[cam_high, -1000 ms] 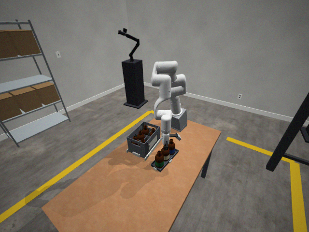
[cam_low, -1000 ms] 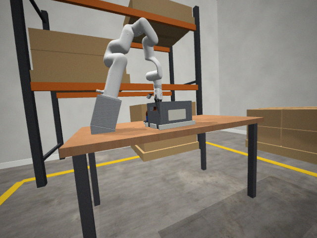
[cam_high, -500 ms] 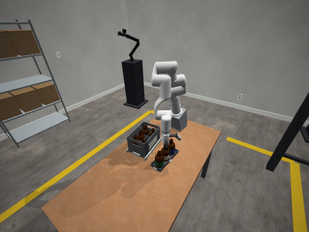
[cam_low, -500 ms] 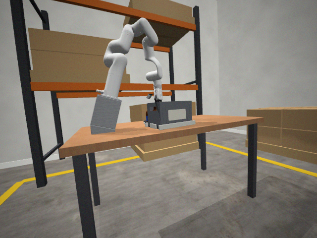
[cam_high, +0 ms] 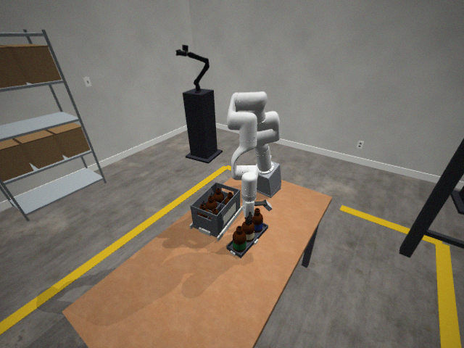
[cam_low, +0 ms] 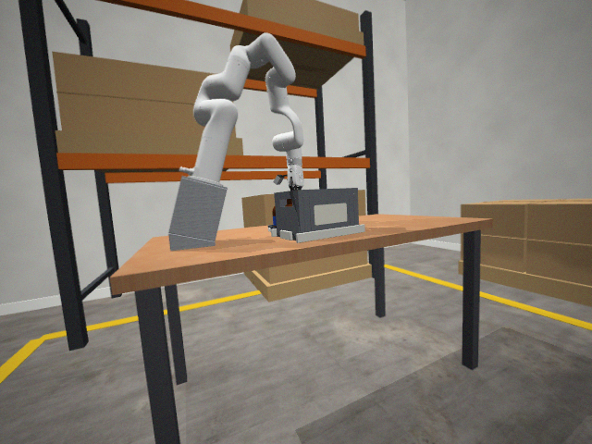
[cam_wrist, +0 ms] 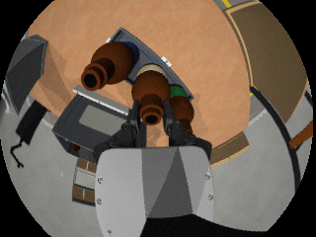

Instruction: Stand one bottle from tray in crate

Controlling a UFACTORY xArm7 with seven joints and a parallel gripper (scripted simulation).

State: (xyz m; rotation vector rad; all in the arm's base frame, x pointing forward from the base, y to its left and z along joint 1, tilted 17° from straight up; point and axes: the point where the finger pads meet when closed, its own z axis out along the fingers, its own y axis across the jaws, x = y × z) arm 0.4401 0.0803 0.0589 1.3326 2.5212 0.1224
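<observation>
Right now my hand is 7 cm above the bottle. Round my hand: crate 24 cm to the right, 7 cm below, 6 cm behind; then dark tray 14 cm below.
</observation>
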